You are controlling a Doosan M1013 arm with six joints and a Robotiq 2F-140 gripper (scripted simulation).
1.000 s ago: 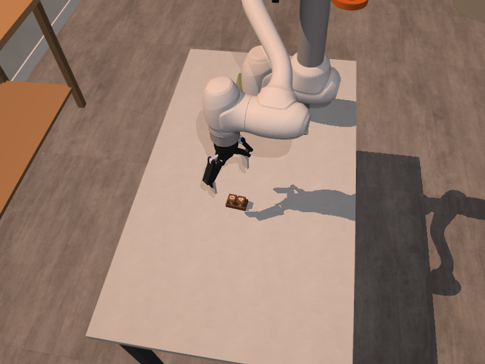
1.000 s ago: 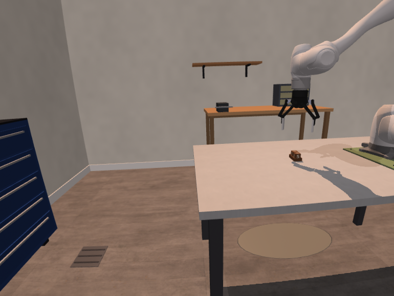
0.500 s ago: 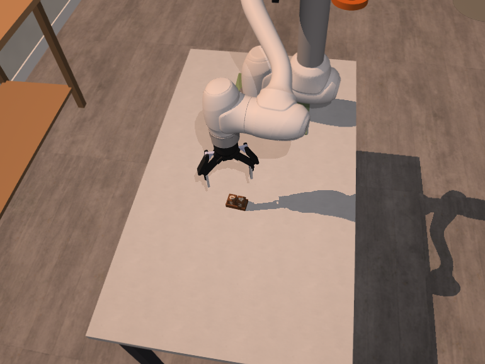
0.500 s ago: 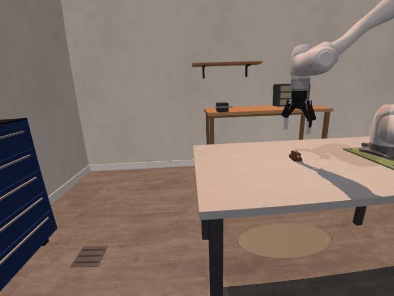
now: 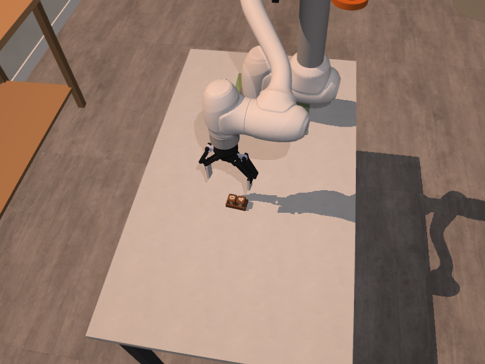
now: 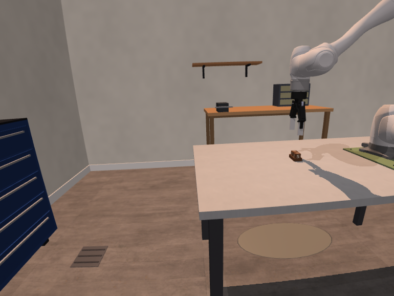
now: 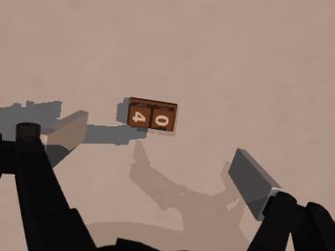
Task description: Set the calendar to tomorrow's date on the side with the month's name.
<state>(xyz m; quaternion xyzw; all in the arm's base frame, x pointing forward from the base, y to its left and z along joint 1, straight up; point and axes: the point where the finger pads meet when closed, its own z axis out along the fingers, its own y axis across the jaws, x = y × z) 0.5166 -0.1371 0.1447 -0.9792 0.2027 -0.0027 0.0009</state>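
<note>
Right now my hand is 130 mm above the brown digit cube. The rest, counted from my hand: tray (20 mm to the left, 140 mm below).
</note>
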